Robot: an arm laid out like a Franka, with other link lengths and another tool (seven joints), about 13 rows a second.
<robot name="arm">
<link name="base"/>
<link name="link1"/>
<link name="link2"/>
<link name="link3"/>
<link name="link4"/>
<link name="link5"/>
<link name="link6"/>
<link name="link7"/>
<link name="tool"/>
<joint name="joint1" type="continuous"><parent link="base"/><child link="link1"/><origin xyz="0.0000 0.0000 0.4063" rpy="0.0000 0.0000 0.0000"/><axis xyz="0 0 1"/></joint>
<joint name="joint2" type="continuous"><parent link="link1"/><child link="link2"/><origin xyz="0.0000 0.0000 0.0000" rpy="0.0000 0.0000 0.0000"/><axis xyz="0 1 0"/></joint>
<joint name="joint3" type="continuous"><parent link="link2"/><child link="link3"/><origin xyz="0.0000 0.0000 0.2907" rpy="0.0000 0.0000 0.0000"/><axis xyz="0 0 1"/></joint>
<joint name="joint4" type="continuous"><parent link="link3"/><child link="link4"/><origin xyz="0.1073 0.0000 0.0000" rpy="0.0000 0.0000 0.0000"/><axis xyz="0 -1 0"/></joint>
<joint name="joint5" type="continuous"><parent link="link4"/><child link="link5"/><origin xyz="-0.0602 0.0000 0.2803" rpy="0.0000 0.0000 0.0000"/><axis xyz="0 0 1"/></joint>
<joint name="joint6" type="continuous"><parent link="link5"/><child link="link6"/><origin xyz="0.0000 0.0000 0.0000" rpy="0.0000 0.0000 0.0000"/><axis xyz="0 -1 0"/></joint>
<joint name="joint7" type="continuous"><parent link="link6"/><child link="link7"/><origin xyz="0.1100 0.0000 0.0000" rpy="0.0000 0.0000 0.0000"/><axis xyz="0 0 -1"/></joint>
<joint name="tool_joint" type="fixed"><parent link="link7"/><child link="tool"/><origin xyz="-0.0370 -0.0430 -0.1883" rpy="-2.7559 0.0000 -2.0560"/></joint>
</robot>
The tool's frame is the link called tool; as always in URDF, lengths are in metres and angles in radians. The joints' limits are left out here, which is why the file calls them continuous.
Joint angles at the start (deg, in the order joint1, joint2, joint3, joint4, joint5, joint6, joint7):
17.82 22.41 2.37 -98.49 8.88 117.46 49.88
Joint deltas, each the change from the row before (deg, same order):
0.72 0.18 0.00 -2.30 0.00 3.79 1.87
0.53 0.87 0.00 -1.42 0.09 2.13 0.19
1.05 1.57 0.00 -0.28 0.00 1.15 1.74
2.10 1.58 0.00 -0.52 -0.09 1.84 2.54
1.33 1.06 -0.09 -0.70 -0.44 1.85 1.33
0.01 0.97 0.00 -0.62 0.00 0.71 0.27
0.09 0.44 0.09 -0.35 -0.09 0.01 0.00
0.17 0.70 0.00 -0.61 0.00 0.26 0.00
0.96 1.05 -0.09 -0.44 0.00 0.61 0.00
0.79 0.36 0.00 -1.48 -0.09 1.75 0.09
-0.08 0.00 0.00 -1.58 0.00 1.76 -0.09
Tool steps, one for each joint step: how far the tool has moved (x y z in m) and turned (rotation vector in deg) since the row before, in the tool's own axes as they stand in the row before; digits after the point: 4 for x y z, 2 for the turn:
-0.0021 0.0093 0.0093 0.46 -0.52 1.82
0.0009 0.0078 0.0125 0.06 0.22 -0.06
-0.0010 0.0140 0.0117 0.02 1.14 0.58
-0.0014 0.0239 0.0102 0.26 0.79 0.44
-0.0002 0.0137 0.0090 0.58 0.12 0.01
0.0027 0.0030 0.0112 0.04 0.98 0.10
0.0028 0.0029 0.0054 0.04 0.69 -0.42
0.0039 0.0038 0.0088 0.03 0.98 -0.41
0.0029 0.0102 0.0092 0.17 0.66 -1.00
0.0038 0.0085 0.0078 0.31 -0.03 -0.57
0.0034 0.0003 0.0069 0.16 -0.12 0.22

